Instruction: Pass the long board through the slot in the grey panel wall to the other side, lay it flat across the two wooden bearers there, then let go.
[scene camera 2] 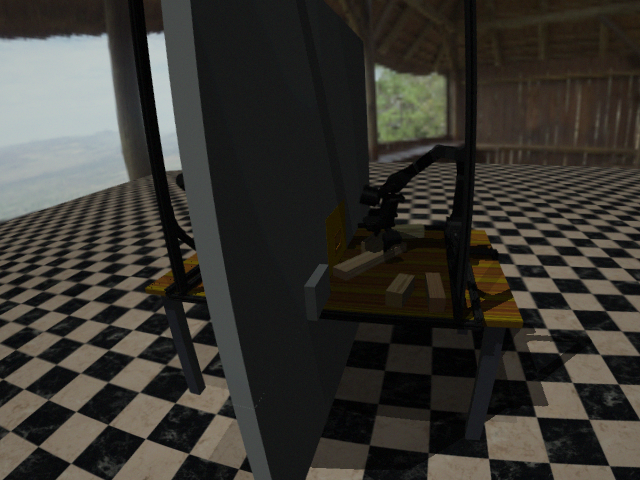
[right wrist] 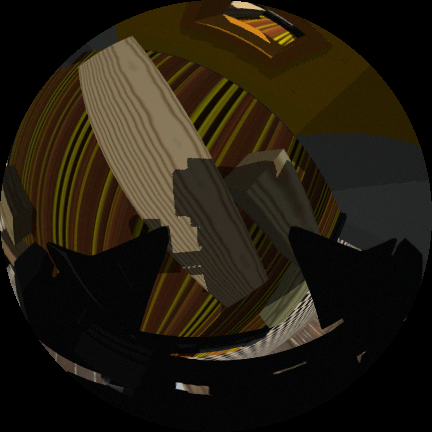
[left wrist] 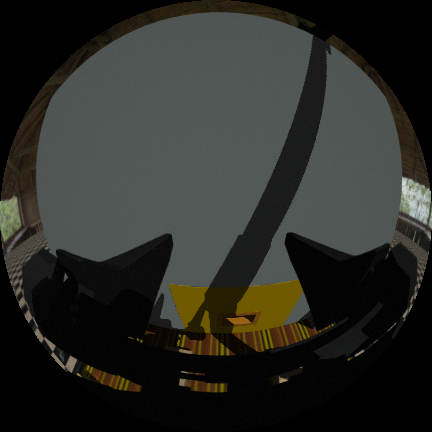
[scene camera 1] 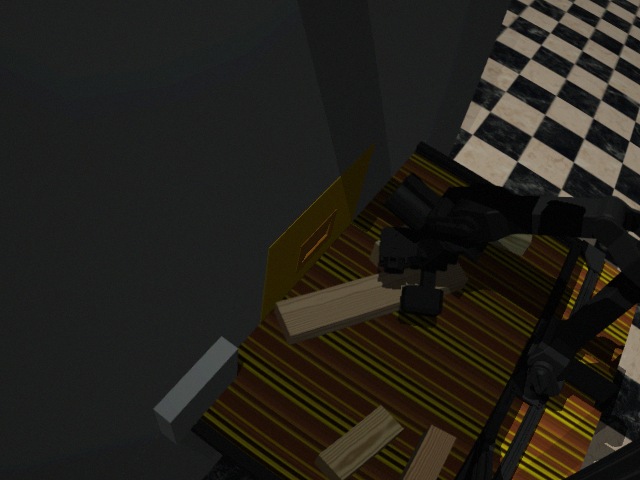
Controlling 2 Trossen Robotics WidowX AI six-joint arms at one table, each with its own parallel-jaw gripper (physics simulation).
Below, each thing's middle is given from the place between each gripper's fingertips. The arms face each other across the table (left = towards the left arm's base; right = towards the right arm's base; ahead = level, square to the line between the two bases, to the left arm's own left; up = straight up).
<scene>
I see the grey box [scene camera 1: 202,385] 340 mm behind my left hand, 300 mm below it and 100 mm to the right of it.
Now: right hand 39 cm past the grey box and 18 cm to the right of it.
</scene>
